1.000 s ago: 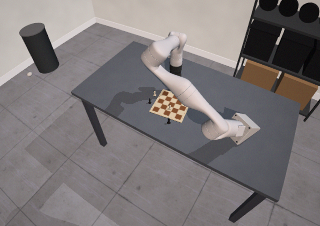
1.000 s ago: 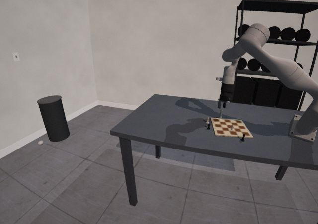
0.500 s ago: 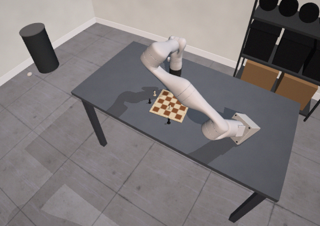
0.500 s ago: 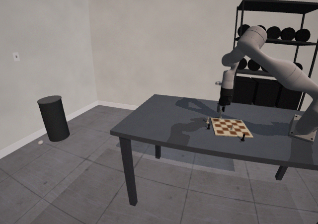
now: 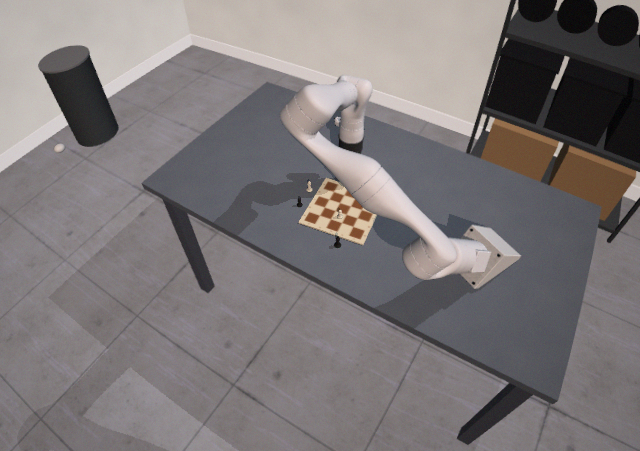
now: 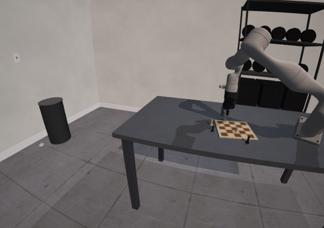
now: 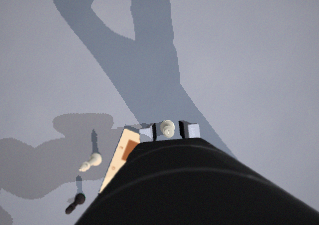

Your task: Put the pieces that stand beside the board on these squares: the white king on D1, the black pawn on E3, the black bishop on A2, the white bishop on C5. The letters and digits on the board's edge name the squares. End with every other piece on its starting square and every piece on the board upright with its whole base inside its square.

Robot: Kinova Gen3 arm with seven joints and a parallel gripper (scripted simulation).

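Now: the white king 2 cm below my hand. The rest, counted from my hand: chessboard 12 cm to the left, 8 cm behind, 4 cm below; white bishop 13 cm to the left, 6 cm ahead, 3 cm below; black pawn 20 cm to the left, 4 cm ahead, 3 cm below.
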